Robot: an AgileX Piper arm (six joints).
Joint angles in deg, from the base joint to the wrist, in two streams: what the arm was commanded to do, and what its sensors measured. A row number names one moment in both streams.
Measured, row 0: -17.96, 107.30, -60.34, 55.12, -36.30, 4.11
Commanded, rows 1 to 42: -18.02, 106.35, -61.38, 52.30, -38.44, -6.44; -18.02, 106.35, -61.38, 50.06, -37.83, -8.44; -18.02, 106.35, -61.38, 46.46, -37.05, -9.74; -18.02, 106.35, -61.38, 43.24, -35.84, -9.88; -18.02, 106.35, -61.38, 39.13, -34.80, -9.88; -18.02, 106.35, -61.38, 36.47, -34.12, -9.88; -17.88, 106.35, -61.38, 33.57, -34.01, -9.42; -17.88, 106.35, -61.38, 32.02, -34.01, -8.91; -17.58, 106.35, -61.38, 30.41, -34.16, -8.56; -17.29, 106.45, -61.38, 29.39, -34.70, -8.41; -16.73, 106.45, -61.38, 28.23, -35.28, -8.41; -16.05, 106.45, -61.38, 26.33, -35.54, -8.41; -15.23, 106.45, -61.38, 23.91, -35.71, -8.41; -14.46, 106.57, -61.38, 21.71, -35.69, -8.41; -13.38, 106.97, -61.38, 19.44, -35.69, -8.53; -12.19, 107.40, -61.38, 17.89, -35.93, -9.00; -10.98, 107.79, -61.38, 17.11, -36.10, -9.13; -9.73, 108.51, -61.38, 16.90, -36.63, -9.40; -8.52, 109.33, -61.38, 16.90, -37.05, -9.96; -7.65, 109.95, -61.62, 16.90, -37.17, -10.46; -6.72, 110.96, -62.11, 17.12, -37.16, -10.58; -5.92, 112.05, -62.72, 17.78, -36.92, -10.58; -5.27, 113.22, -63.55, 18.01, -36.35, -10.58; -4.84, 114.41, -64.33, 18.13, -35.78, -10.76; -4.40, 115.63, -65.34, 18.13, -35.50, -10.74; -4.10, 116.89, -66.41, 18.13, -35.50, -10.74; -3.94, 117.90, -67.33, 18.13, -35.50, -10.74; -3.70, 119.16, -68.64, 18.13, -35.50, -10.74; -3.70, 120.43, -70.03, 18.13, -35.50, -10.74; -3.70, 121.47, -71.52, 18.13, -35.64, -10.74; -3.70, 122.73, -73.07, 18.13, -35.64, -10.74; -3.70, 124.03, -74.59, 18.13, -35.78, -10.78; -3.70, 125.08, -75.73, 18.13, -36.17, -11.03; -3.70, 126.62, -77.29, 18.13, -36.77, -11.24; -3.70, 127.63, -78.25, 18.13, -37.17, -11.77; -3.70, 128.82, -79.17, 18.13, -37.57, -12.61; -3.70, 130.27, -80.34, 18.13, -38.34, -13.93; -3.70, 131.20, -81.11, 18.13, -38.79, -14.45; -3.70, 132.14, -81.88, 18.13, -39.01, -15.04; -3.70, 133.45, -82.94, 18.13, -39.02, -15.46; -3.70, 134.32, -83.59, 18.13, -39.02, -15.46; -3.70, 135.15, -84.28, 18.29, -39.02, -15.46
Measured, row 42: -3.85, 132.57, -80.97, 18.06, -34.39, -13.90
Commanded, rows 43 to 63: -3.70, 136.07, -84.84, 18.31, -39.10, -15.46; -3.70, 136.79, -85.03, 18.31, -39.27, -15.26; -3.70, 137.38, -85.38, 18.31, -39.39, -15.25; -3.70, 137.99, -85.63, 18.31, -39.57, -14.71; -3.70, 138.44, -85.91, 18.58, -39.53, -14.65; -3.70, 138.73, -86.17, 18.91, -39.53, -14.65; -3.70, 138.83, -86.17, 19.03, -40.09, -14.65; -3.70, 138.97, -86.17, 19.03, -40.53, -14.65; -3.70, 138.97, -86.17, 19.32, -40.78, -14.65; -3.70, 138.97, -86.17, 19.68, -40.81, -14.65; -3.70, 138.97, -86.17, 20.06, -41.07, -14.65; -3.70, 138.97, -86.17, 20.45, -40.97, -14.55; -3.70, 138.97, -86.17, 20.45, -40.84, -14.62; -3.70, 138.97, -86.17, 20.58, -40.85, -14.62; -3.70, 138.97, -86.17, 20.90, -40.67, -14.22; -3.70, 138.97, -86.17, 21.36, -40.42, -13.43; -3.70, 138.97, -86.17, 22.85, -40.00, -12.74; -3.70, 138.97, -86.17, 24.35, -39.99, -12.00; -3.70, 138.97, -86.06, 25.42, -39.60, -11.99; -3.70, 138.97, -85.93, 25.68, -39.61, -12.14; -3.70, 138.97, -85.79, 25.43, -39.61, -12.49
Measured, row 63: -3.85, 139.02, -85.48, 23.46, -37.96, -12.83
